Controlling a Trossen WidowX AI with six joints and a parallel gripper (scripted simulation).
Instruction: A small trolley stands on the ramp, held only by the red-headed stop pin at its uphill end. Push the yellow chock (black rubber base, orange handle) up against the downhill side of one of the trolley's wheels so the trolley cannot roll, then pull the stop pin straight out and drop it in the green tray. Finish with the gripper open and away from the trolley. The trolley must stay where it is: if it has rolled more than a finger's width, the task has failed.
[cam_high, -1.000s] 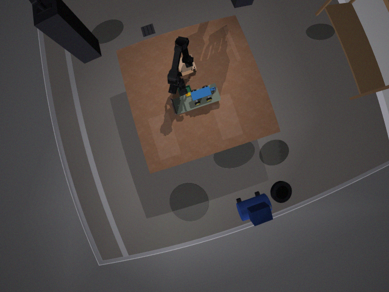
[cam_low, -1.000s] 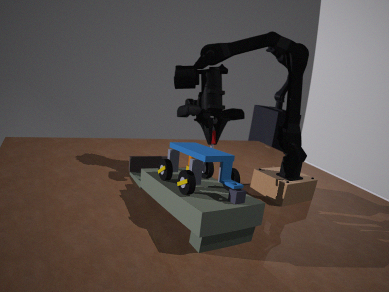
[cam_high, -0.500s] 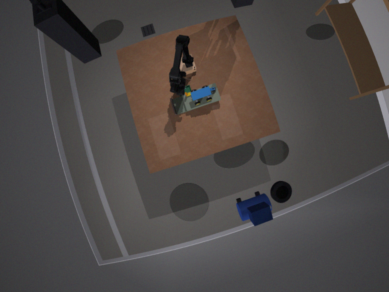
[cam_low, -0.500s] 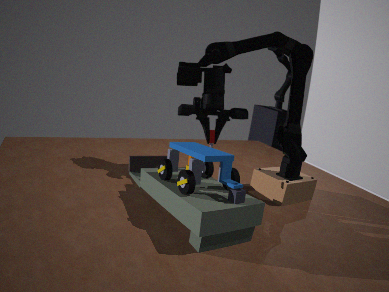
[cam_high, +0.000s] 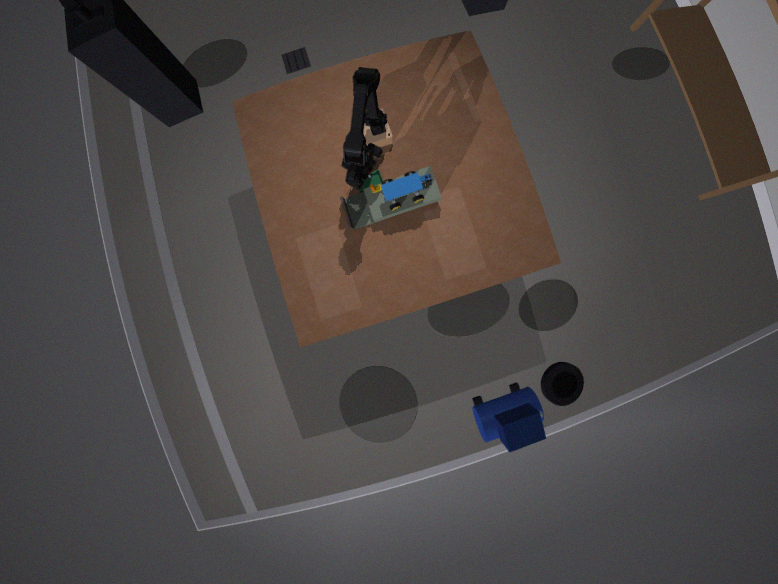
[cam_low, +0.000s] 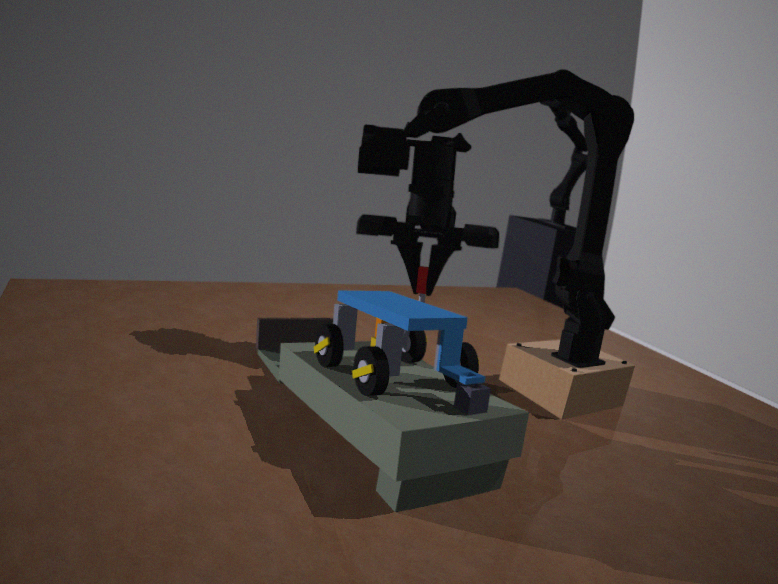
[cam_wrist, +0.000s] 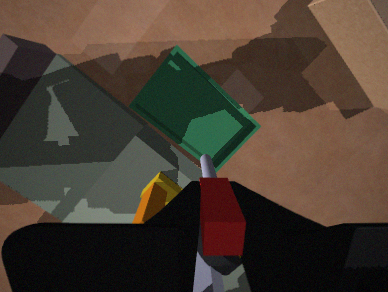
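Right now the red-headed stop pin is right at my gripper tip. The rest, counted from my gripper tip: blue trolley: 120 mm to the left, 110 mm ahead, 20 mm below; yellow chock: 50 mm below, 50 mm ahead, 20 mm to the left; green tray: 140 mm below, 10 mm behind.
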